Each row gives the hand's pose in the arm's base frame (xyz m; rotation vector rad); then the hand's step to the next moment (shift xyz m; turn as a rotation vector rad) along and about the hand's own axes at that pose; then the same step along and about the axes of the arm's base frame.
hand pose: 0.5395 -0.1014 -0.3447 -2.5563 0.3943 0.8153
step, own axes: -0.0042 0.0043 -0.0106 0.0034 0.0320 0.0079
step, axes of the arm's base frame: 0.0001 -0.0082 0.0090 -0.0135 -0.0245 -0.0178
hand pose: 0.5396 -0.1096 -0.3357 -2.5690 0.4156 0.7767
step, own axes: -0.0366 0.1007 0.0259 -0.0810 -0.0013 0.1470
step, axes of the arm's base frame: -0.0807 -0.0691 -0.0292 -0.1309 0.0837 -0.0635
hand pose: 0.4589 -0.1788 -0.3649 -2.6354 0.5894 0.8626
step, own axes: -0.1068 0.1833 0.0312 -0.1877 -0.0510 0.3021
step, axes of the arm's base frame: -0.1798 -0.1162 0.0128 -0.2619 0.2200 -0.1099
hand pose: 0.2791 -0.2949 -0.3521 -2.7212 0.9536 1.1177
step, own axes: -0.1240 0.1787 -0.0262 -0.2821 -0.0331 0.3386
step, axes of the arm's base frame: -0.1519 -0.0864 0.1321 -0.3464 0.2648 -0.0721
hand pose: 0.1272 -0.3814 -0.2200 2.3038 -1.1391 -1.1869
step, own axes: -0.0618 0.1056 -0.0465 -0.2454 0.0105 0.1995
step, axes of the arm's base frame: -0.0383 -0.0235 0.1229 -0.2464 0.1977 0.0178
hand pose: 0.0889 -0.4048 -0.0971 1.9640 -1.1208 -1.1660
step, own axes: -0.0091 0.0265 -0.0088 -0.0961 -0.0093 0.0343
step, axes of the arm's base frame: -0.0041 -0.0039 0.0288 -0.0524 0.0866 0.0156
